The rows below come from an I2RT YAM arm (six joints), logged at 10 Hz.
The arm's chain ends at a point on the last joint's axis. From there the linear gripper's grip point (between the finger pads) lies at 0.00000 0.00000 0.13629 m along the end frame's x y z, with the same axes.
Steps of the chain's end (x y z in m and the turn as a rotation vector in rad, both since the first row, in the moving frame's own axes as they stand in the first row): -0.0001 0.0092 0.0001 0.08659 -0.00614 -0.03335; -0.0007 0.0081 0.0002 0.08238 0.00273 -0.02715; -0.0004 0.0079 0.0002 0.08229 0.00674 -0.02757; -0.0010 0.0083 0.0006 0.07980 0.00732 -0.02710; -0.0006 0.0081 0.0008 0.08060 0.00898 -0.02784; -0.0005 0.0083 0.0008 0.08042 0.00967 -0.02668
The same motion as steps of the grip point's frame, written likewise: -0.0011 -0.0026 -0.0004 0.08659 -0.00614 -0.03335; -0.0005 -0.0031 -0.0003 0.08238 0.00273 -0.02715; 0.0004 -0.0033 -0.0003 0.08229 0.00674 -0.02757; -0.0002 -0.0026 0.0002 0.07980 0.00732 -0.02710; 0.0005 -0.0029 0.0004 0.08060 0.00898 -0.02784; 0.0007 -0.0027 0.0004 0.08042 0.00967 -0.02668
